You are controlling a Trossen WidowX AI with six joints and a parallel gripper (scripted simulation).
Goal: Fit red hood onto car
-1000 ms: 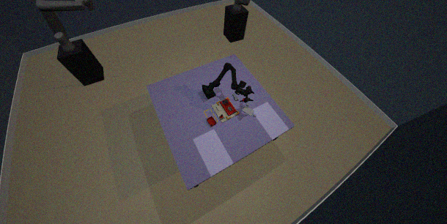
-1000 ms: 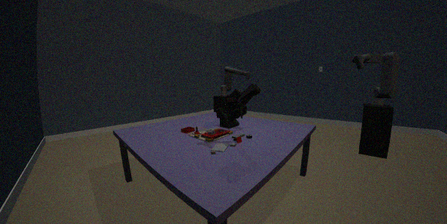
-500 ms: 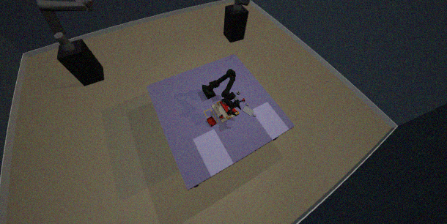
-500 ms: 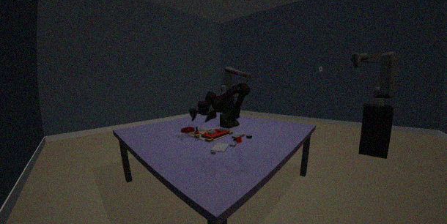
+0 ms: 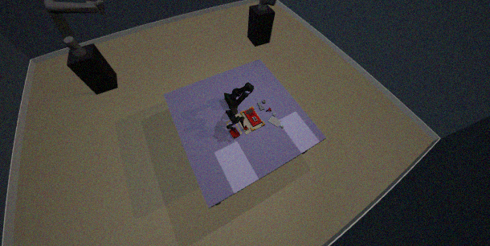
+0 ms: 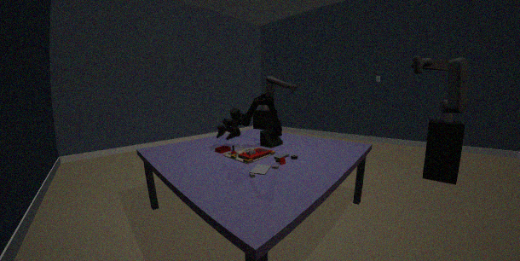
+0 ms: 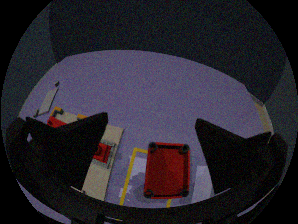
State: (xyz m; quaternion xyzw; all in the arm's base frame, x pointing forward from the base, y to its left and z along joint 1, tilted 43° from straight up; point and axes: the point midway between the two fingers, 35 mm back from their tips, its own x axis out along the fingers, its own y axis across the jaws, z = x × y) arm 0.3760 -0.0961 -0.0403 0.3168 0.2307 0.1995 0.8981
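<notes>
Right now the red hood is 3 cm behind my gripper tip, 4 cm to the right of it and 9 cm below it. From my gripper tip the other things lie so: grey flat plate 2 cm ahead, 40 cm to the left, 10 cm below; jig 10 cm behind, 17 cm to the left, 9 cm below.
</notes>
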